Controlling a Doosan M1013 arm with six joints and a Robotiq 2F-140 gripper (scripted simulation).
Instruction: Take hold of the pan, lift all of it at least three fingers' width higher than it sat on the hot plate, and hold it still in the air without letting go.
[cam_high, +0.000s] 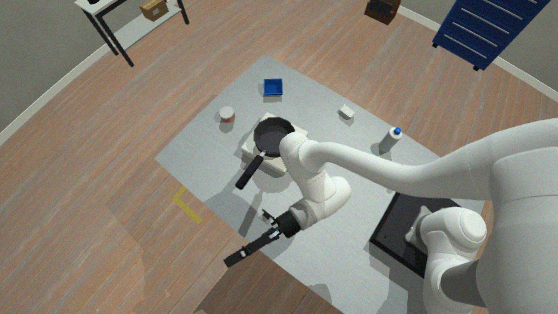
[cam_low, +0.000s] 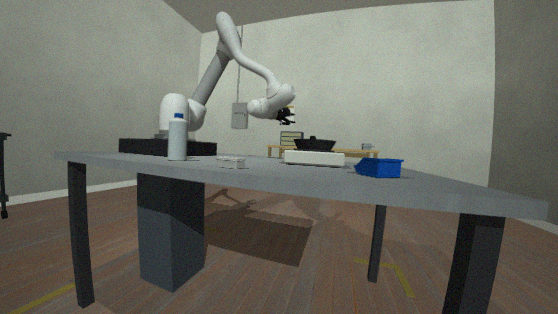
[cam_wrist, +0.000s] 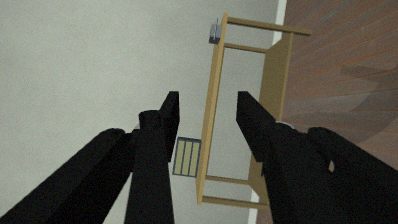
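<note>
My gripper is now 41 cm to the left of the black pan, 24 cm short of it and 20 cm above it. Round my hand: small white box (87 cm to the right, 28 cm below, 8 cm ahead); white bottle (83 cm to the right, 21 cm below, 18 cm behind); hot plate (48 cm to the right, 26 cm below, 23 cm ahead).
</note>
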